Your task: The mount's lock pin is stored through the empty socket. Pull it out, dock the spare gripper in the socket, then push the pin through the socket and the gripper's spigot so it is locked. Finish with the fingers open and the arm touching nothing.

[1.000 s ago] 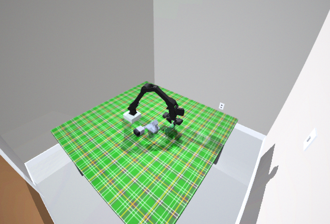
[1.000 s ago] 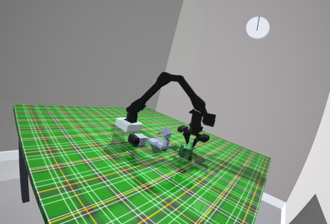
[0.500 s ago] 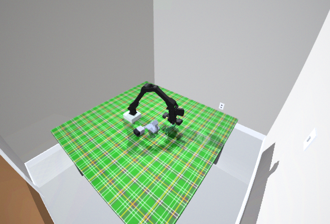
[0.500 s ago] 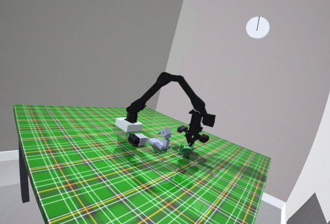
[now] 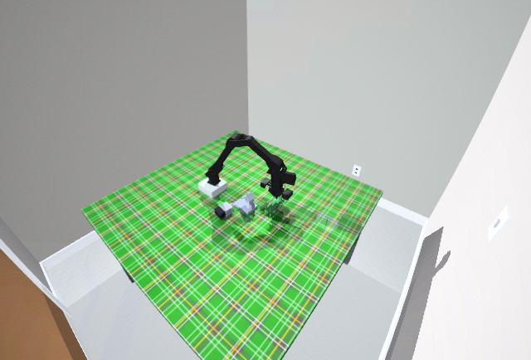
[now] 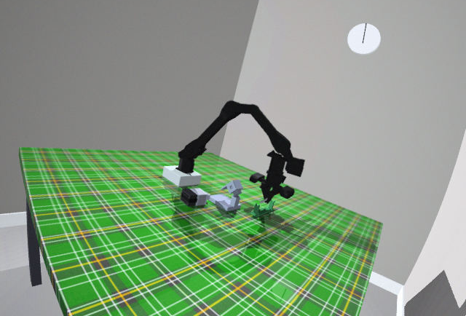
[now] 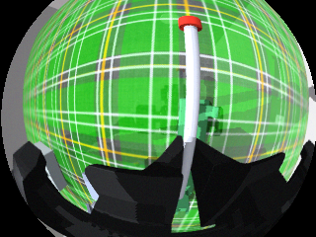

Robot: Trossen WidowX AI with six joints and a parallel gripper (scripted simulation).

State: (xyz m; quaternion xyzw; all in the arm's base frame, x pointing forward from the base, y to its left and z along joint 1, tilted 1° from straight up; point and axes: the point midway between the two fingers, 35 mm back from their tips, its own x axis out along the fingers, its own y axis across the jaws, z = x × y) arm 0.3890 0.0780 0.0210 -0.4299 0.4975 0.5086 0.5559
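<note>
My gripper tip is 3 cm to the left of the green u-shaped cradle, 1 cm short of it and 1 cm above it. From my gripper tip the other things lie so: light grey mount 12 cm to the right, 11 cm behind, 3 cm above; spare gripper 22 cm to the right, 20 cm behind, 1 cm below.
</note>
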